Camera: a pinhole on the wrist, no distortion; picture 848 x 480 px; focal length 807.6 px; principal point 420.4 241.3 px. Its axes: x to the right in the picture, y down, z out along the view. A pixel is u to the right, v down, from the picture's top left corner.
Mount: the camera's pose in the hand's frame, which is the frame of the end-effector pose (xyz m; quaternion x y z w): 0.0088 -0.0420 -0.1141 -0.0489 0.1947 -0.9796 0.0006
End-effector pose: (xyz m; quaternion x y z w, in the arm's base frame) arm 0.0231 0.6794 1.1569 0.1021 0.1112 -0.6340 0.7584
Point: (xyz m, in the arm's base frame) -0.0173 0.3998 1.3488
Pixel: 100.6 15.6
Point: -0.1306 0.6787 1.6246
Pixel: 766.5 69.3
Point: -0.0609 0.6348 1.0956
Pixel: 131.6 436.5
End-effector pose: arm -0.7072 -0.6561 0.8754 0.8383 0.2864 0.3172 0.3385
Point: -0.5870 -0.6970 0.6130
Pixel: 609.2 135.3
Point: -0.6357 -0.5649 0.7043
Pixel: 365.7 320.1
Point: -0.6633 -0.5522 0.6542
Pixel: 447.0 450.9
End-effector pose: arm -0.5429 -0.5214 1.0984 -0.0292 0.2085 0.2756 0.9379
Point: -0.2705 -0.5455 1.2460
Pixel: 225.7 177.7
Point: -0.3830 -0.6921 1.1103
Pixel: outside the picture
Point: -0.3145 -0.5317 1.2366
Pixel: 252.0 116.6
